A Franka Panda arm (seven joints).
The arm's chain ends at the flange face. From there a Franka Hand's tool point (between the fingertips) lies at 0.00 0.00 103.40 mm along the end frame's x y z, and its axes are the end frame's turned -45 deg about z.
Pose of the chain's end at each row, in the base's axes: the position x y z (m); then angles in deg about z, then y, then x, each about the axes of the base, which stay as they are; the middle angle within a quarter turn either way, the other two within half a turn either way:
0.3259, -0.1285, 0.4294, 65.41, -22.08, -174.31
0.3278, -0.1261, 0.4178, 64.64, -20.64, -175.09
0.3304, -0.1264, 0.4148, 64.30, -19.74, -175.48
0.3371, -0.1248, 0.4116, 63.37, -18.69, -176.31
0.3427, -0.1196, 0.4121, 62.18, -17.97, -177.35
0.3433, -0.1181, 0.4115, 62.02, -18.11, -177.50
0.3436, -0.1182, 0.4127, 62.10, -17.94, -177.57
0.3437, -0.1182, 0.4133, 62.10, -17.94, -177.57
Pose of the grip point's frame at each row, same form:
0.2870, -0.1190, 0.3341, 20.41, -22.08, -174.31
0.2914, -0.1178, 0.3214, 19.64, -20.64, -175.09
0.2955, -0.1187, 0.3178, 19.30, -19.74, -175.48
0.3040, -0.1185, 0.3139, 18.37, -18.69, -176.31
0.3108, -0.1151, 0.3138, 17.18, -17.97, -177.35
0.3112, -0.1138, 0.3133, 17.02, -18.11, -177.50
0.3118, -0.1140, 0.3144, 17.10, -17.94, -177.57
0.3119, -0.1140, 0.3150, 17.10, -17.94, -177.57

